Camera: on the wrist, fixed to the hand. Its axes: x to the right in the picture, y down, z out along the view.
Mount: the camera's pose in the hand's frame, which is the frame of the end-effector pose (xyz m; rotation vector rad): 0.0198 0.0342 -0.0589 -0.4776 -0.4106 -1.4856
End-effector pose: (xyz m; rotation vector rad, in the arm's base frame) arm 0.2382 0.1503 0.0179 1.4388 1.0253 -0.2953
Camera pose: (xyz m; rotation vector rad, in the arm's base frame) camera 0.2507 0.2173 0.0374 -0.0482 1.5034 -1.2342
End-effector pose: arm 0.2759 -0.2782 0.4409 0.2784 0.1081 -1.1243
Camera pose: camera 0.3184 -0.2656 0.3855 -0.5928 0.2237 -2.5322
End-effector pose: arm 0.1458 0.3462 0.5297 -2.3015 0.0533 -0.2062
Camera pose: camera 0.1565 0.2780 0.5460 -2.2931 -1.9924 -0.4695
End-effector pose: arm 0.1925 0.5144 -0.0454 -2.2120 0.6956 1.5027
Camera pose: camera 0.2224 0.4501 -0.0438 -1.6745 -1.2883 1.1374
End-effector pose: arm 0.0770 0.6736 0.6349 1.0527 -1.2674 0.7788
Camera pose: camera 0.0705 0.7388 0.6620 1.3936 -0.5953 -0.8538
